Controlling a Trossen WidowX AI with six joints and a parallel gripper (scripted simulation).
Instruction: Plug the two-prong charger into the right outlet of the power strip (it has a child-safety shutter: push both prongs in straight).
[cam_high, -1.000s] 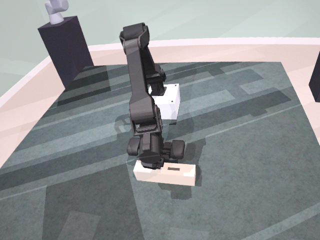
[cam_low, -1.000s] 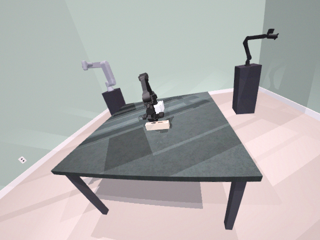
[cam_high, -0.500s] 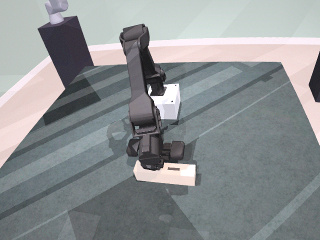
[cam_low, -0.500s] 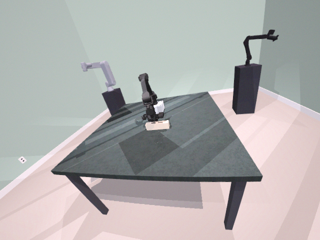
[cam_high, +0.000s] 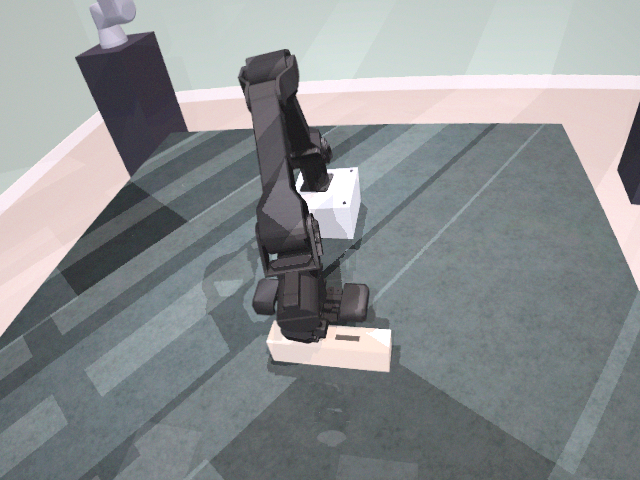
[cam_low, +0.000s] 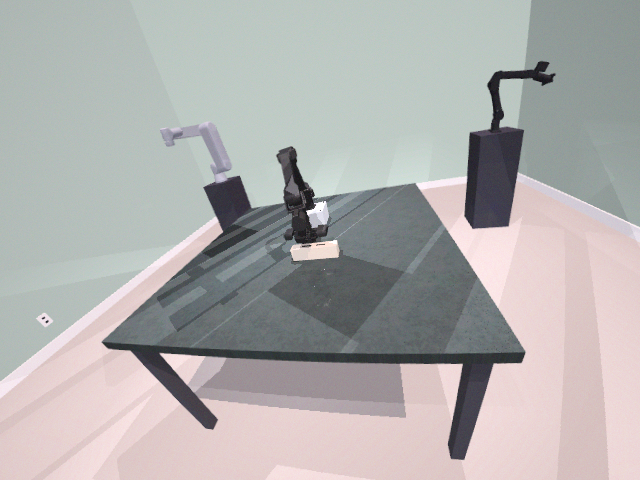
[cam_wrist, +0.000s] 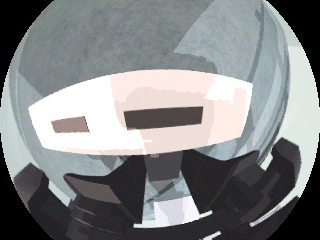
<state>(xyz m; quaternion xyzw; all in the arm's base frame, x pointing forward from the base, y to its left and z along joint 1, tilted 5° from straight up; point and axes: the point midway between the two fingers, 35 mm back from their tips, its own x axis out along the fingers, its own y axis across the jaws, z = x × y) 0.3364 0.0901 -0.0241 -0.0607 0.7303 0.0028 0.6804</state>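
Right now the dark charger is 20 mm ahead of my gripper tip and 10 mm above it.
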